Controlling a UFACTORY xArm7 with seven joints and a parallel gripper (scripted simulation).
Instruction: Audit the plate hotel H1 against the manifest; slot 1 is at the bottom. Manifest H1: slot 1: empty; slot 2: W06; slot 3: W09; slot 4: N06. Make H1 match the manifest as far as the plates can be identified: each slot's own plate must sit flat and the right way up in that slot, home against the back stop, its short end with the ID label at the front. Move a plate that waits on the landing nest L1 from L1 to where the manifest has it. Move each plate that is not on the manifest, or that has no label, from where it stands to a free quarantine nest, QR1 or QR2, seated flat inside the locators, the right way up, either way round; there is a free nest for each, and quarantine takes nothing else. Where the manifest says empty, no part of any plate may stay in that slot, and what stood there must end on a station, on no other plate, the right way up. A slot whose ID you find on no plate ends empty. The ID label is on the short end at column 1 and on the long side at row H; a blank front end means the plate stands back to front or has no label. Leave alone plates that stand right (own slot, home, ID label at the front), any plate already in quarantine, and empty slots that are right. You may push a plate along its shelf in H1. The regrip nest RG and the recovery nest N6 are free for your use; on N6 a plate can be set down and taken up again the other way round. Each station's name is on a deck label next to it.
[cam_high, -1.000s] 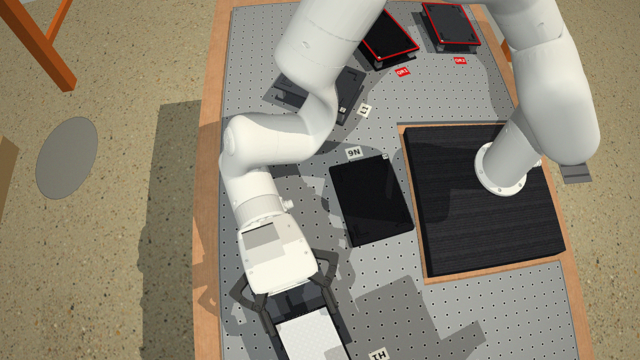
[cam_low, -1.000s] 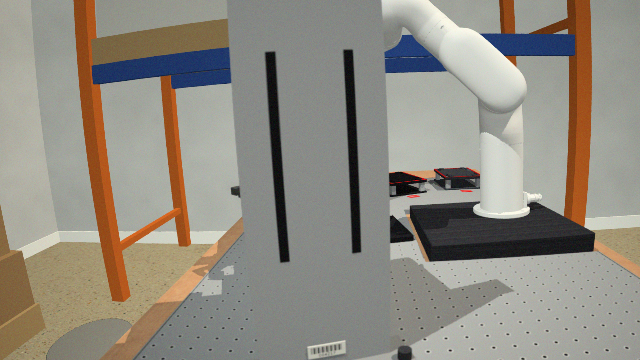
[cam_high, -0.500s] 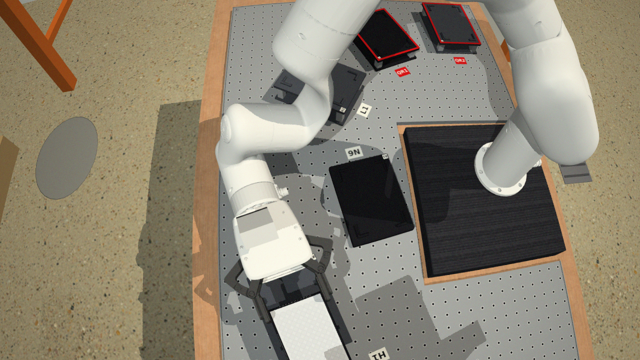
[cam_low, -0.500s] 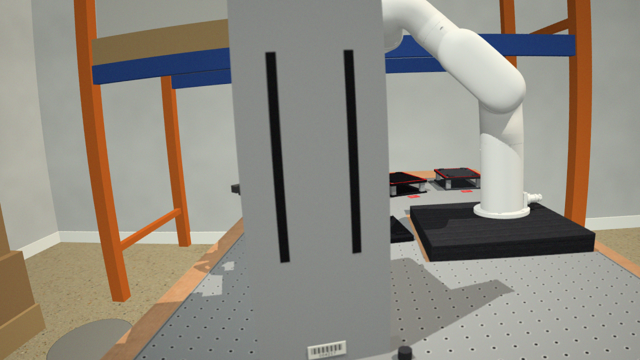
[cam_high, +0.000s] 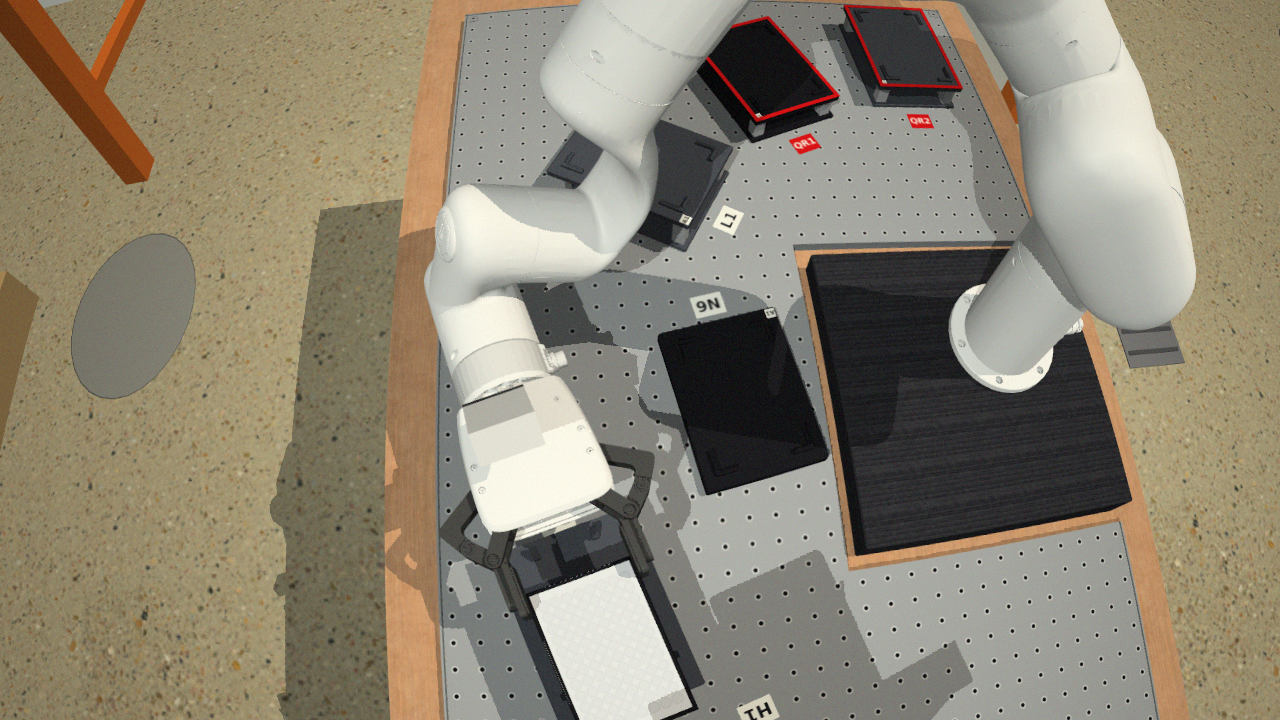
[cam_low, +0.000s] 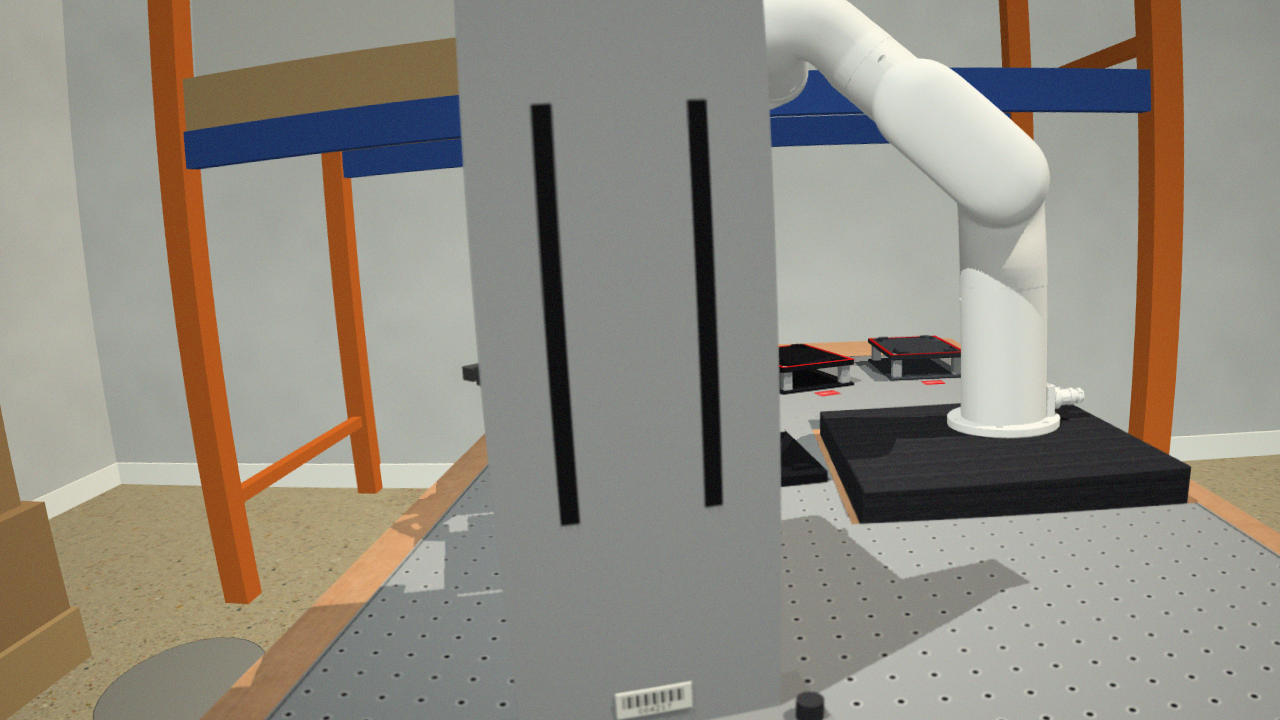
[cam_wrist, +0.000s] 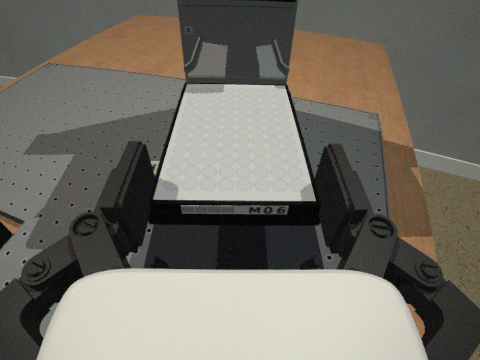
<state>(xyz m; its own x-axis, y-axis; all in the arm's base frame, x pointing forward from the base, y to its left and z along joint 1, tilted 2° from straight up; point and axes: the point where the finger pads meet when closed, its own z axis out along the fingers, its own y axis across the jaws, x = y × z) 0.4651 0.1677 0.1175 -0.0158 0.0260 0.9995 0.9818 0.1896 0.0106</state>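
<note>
Right now my hand is 10 mm past the white well plate, 50 mm to the right of it and 20 mm above it. The rest, counted from my hand: recovery nest N6 (180 mm behind, 160 mm to the right, 130 mm below); H1 deck label (120 mm behind, 130 mm to the left, 140 mm below); regrip nest RG (20 mm to the left, 80 mm below).
</note>
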